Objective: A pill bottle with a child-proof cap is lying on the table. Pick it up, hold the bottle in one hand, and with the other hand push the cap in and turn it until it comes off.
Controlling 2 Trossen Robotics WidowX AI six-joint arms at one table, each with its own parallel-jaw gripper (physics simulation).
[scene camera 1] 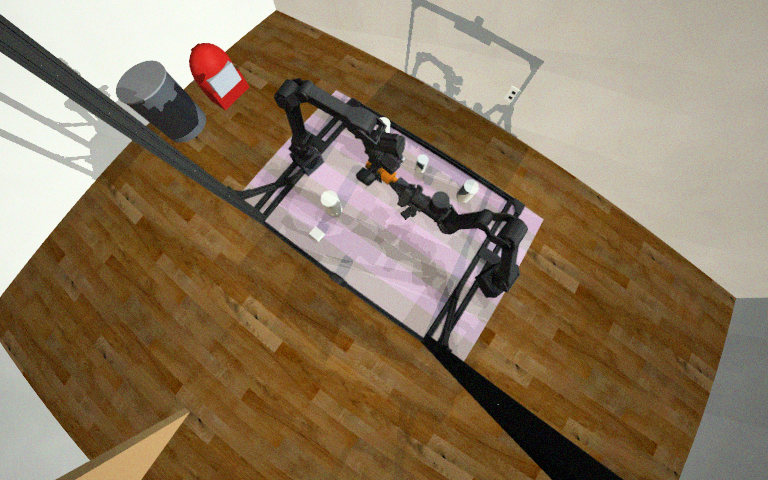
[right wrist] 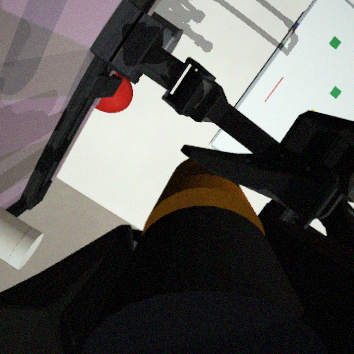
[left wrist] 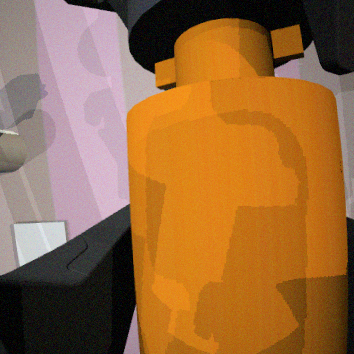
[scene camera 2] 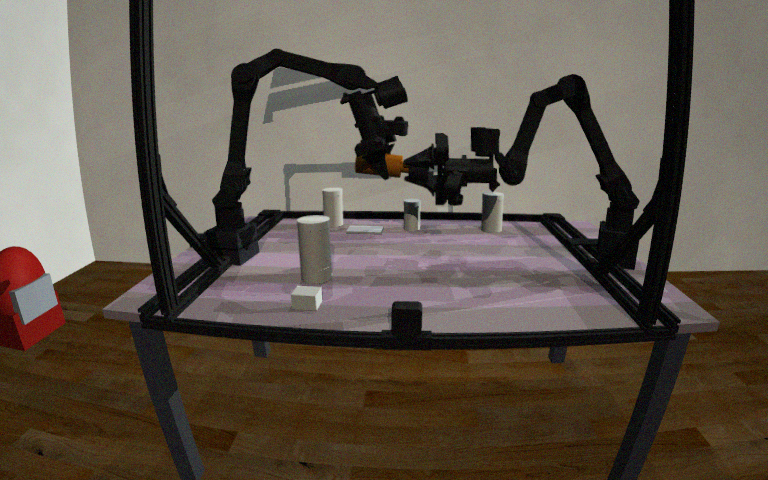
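The orange pill bottle (scene camera 1: 387, 176) (scene camera 2: 390, 165) (left wrist: 225, 165) is held on its side, well above the table (scene camera 1: 390, 283) (scene camera 2: 481, 316). My left gripper (scene camera 2: 374, 163) (left wrist: 219, 209) is shut on its body. The dark cap (right wrist: 210, 255) is between the fingers of my right gripper (scene camera 2: 408, 170) (right wrist: 198, 232), which is shut on it and comes from the right. In the left wrist view the bottle's neck and two side lugs show below the cap's dark open underside; the lugs are outside the cap. How far the neck reaches inside is hidden.
White cylinders (scene camera 1: 330, 202) (scene camera 2: 314, 249) (scene camera 2: 332, 208) (scene camera 2: 412, 215) (scene camera 2: 492, 212) stand on the table. A small white box (scene camera 1: 316, 233) (scene camera 2: 306, 298) lies near the front left, and a flat pale plate (scene camera 2: 364, 229) (left wrist: 40, 240) towards the back. A black frame (scene camera 2: 481, 337) edges the table.
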